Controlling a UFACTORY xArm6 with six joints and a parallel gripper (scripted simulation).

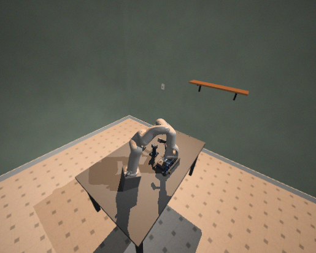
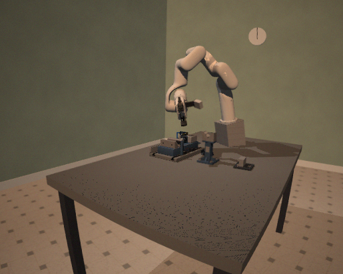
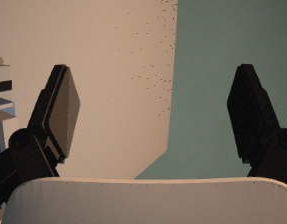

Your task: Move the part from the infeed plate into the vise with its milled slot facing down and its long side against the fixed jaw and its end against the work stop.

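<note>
The part lies 50 mm behind my hand, 310 mm to the left of it and 210 mm below it. Round my hand: air cylinder rod (130 mm behind, 70 mm to the right, 150 mm below); then work stop (40 mm behind, 40 mm to the right, 140 mm below); then vise base rail (130 mm behind, 170 mm to the right, 200 mm below).
</note>
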